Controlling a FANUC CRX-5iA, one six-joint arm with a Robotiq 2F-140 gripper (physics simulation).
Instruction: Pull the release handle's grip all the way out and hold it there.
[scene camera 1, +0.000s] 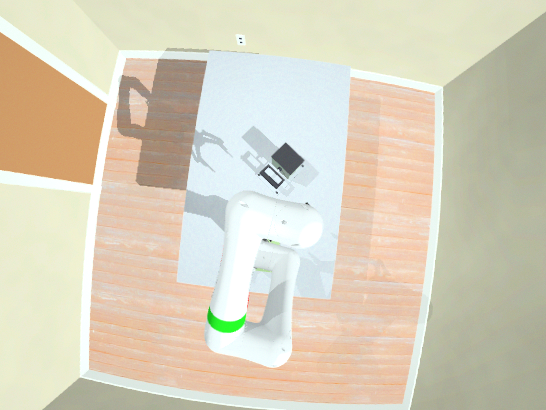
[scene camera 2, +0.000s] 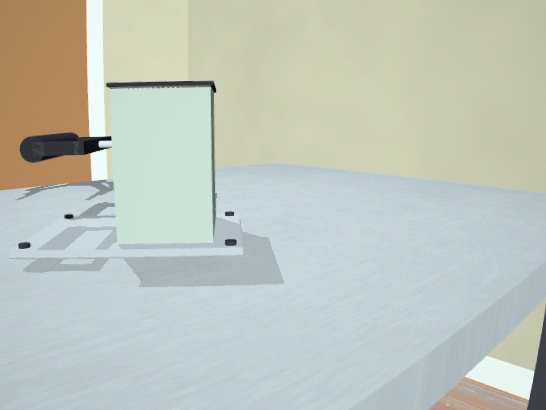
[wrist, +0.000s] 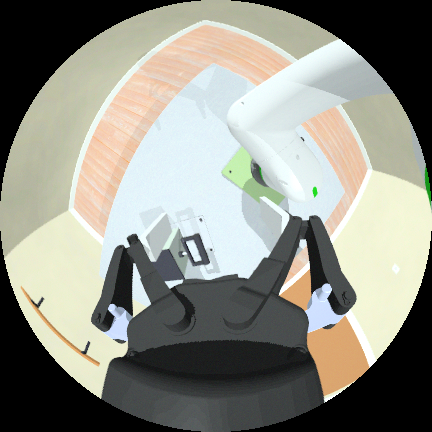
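The release handle's grip, a dark rectangular frame with a thick round bar, stands out sideways from a pale green box with a dark top. A short stretch of light rod shows between frame and box. The box stands upright on a clear base plate. My gripper is open and empty, its pads wide apart. It is apart from the handle, which shows between the fingers in the wrist view, nearer the left pad. The arm hides the gripper in scene camera 1.
The box's base plate has dark bolts at its corners and lies on the pale table. The white arm rises from a green mounting plate. The table's near edge shows in scene camera 2.
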